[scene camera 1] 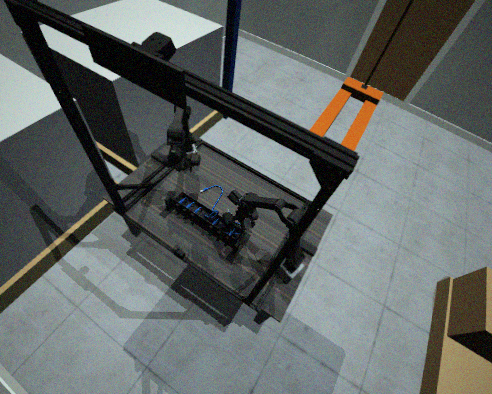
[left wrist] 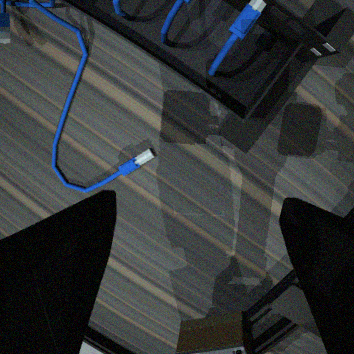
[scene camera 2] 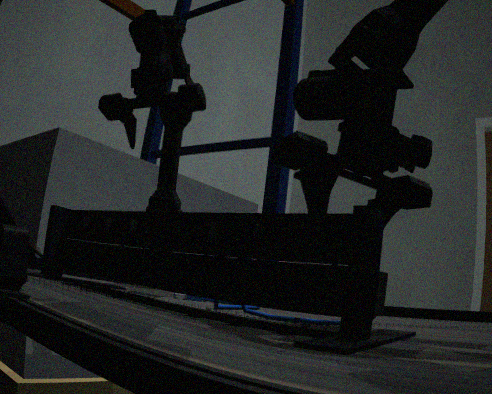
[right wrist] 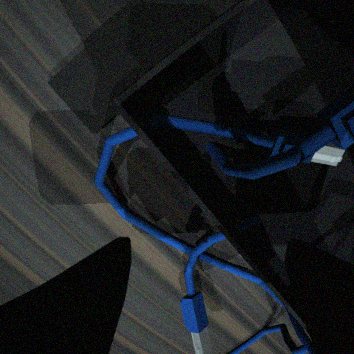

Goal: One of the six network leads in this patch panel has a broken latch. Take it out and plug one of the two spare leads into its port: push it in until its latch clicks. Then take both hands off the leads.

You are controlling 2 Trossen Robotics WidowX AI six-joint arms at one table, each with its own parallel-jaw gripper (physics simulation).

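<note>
The black patch panel stands on the table. Several blue leads sit in it, one with its plug near the panel's end. A loose blue lead lies in front, its clear-tipped plug on the table. Another blue plug lies beside the panel's edge. My left gripper is open and empty above the table near the loose plug. My right gripper is open over the panel's other end, with cables below. The broken latch cannot be told.
A black gantry frame rises around the table. More blue cable lies low behind the panel. An orange pallet jack and cardboard boxes stand on the floor beyond. Scene camera 2 is very dark.
</note>
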